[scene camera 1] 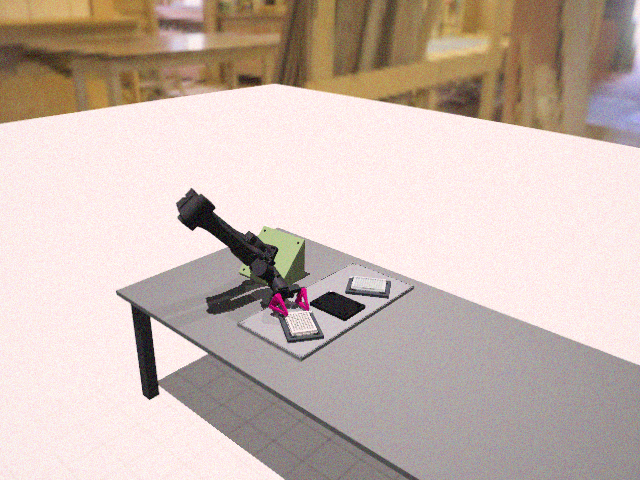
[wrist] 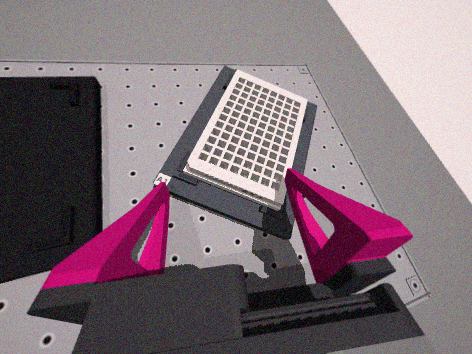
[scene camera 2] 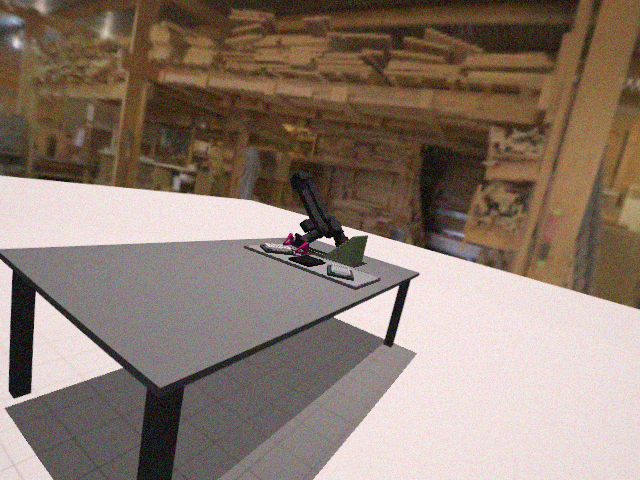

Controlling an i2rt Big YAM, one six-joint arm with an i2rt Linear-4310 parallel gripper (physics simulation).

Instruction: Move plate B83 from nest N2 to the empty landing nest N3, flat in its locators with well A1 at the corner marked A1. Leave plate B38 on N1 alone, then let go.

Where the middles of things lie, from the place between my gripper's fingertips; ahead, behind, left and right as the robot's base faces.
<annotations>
I see the black nest (scene camera 1: 331,302) 60 mm ahead of my hand, 150 mm to the left of it and 20 mm below it.
</annotations>
